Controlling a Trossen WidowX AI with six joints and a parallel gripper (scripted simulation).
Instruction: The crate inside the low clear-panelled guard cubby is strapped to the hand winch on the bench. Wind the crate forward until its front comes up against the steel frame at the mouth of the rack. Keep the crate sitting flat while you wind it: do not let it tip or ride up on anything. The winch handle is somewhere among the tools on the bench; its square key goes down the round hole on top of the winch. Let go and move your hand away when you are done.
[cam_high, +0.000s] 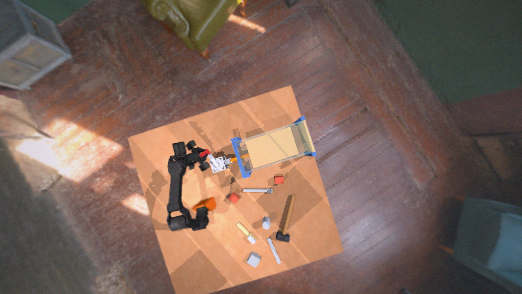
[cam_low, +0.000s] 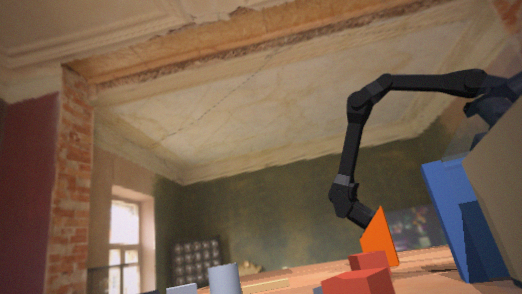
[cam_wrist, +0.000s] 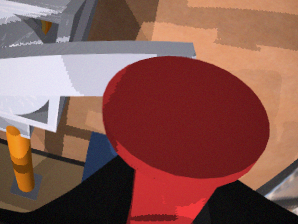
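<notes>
My gripper tip is 4 cm to the left of the winch handle and 3 cm above it. Also, from my gripper tip: grey hand winch (11 cm to the right, 10 cm below, 1 cm ahead); red knob (2 cm behind, 1 cm to the right); clear-panelled guard cubby (43 cm ahead, 7 cm to the right, 2 cm below).
</notes>
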